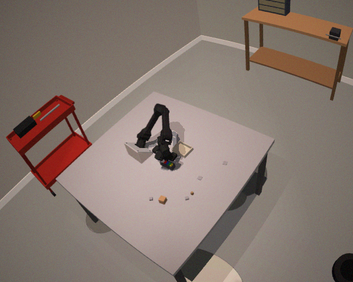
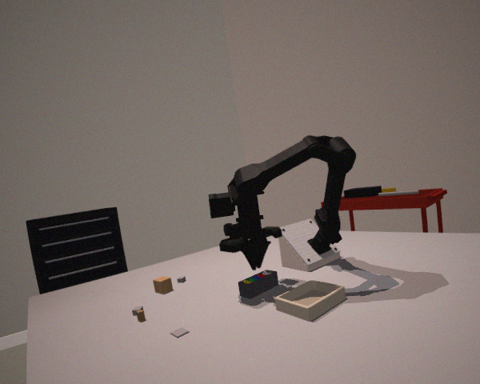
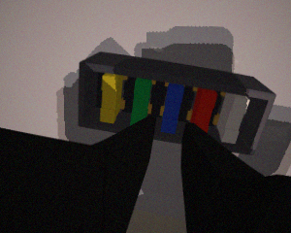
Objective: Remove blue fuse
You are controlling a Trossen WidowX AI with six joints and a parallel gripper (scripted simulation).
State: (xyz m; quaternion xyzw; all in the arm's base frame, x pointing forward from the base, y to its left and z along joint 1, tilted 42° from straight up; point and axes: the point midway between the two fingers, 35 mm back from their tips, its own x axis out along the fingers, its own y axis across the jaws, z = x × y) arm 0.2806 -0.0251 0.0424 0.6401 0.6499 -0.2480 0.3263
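Right now my gripper tip is 40 mm above the blue fuse. Also, from my gripper tip: green fuse (20 mm ahead, 40 mm below); red fuse (20 mm behind, 40 mm below); yellow fuse (40 mm ahead, 40 mm below).
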